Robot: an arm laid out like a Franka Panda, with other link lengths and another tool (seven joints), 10 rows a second.
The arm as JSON. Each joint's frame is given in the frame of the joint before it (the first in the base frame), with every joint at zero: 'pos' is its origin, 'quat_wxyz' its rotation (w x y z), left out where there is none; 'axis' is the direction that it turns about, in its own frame. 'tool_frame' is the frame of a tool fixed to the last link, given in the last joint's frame.
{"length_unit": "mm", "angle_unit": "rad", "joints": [
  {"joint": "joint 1", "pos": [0.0, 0.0, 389.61], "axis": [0.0, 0.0, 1.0]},
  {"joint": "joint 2", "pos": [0.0, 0.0, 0.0], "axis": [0.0, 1.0, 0.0]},
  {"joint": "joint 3", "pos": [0.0, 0.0, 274.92], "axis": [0.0, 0.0, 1.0]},
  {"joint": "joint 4", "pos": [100.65, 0.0, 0.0], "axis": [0.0, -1.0, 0.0]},
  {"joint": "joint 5", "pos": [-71.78, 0.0, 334.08], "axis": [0.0, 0.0, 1.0]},
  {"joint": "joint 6", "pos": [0.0, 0.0, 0.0], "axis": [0.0, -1.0, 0.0]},
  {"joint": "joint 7", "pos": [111.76, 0.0, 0.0], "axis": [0.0, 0.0, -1.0]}
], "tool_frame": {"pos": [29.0, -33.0, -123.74], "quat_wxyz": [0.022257, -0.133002, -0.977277, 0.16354]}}
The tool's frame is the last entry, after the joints.
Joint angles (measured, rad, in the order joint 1, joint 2, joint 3, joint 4, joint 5, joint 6, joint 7), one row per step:
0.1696 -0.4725 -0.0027 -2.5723 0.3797 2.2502 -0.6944
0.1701 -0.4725 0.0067 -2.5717 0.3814 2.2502 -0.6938
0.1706 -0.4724 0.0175 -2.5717 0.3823 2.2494 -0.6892
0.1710 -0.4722 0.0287 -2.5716 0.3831 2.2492 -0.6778
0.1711 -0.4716 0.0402 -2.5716 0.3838 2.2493 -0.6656
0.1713 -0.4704 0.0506 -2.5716 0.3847 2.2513 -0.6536
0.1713 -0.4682 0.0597 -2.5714 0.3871 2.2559 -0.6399
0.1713 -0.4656 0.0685 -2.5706 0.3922 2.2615 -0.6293
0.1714 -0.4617 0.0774 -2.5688 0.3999 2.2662 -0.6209
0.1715 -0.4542 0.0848 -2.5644 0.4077 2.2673 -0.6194
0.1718 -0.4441 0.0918 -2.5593 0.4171 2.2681 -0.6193
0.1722 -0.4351 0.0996 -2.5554 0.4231 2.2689 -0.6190
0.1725 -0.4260 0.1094 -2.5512 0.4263 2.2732 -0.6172
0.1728 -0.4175 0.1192 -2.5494 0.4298 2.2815 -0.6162
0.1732 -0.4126 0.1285 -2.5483 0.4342 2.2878 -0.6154
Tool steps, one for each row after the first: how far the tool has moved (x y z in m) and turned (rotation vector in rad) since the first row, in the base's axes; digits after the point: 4 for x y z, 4 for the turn. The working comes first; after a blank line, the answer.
Tool pose at each row, in the base's axes (x y z in m, rotation vector in rad; the steps are taken from these numbers as rounded here):
0.4545 0.0697 0.4722 -0.4808 2.8566 -0.0483
0.4539 0.0741 0.4725 -0.4918 2.8541 -0.0509
0.4530 0.0790 0.4723 -0.5007 2.8546 -0.0546
0.4520 0.0836 0.4720 -0.5008 2.8581 -0.0582
0.4510 0.0882 0.4716 -0.4998 2.8622 -0.0623
0.4503 0.0923 0.4711 -0.4965 2.8655 -0.0661
0.4500 0.0955 0.4706 -0.4862 2.8690 -0.0681
0.4501 0.0988 0.4705 -0.4767 2.8704 -0.0670
0.4502 0.1023 0.4701 -0.4688 2.8722 -0.0628
0.4510 0.1059 0.4688 -0.4704 2.8750 -0.0571
0.4521 0.1095 0.4665 -0.4727 2.8796 -0.0492
0.4528 0.1135 0.4642 -0.4790 2.8834 -0.0457
0.4536 0.1181 0.4625 -0.4862 2.8837 -0.0468
0.4543 0.1224 0.4605 -0.4921 2.8820 -0.0487
0.4543 0.1265 0.4596 -0.4975 2.8793 -0.0488

-0.0006 0.0044 0.0003 -0.0026 -0.0009 0.0075
-0.0015 0.0093 0.0001 -0.0061 0.0007 0.0130
-0.0025 0.0139 -0.0002 -0.0090 0.0038 0.0123
-0.0035 0.0185 -0.0006 -0.0123 0.0072 0.0108
-0.0042 0.0226 -0.0011 -0.0149 0.0096 0.0078
-0.0045 0.0258 -0.0016 -0.0156 0.0111 0.0004
-0.0044 0.0291 -0.0017 -0.0140 0.0110 -0.0060
-0.0043 0.0326 -0.0021 -0.0106 0.0119 -0.0112
-0.0035 0.0362 -0.0034 -0.0073 0.0154 -0.0100
-0.0024 0.0398 -0.0057 -0.0029 0.0210 -0.0084
-0.0017 0.0438 -0.0080 -0.0018 0.0261 -0.0044
-0.0009 0.0484 -0.0097 -0.0033 0.0274 0.0003
-0.0002 0.0527 -0.0117 -0.0050 0.0265 0.0042
-0.0002 0.0568 -0.0126 -0.0053 0.0248 0.0081

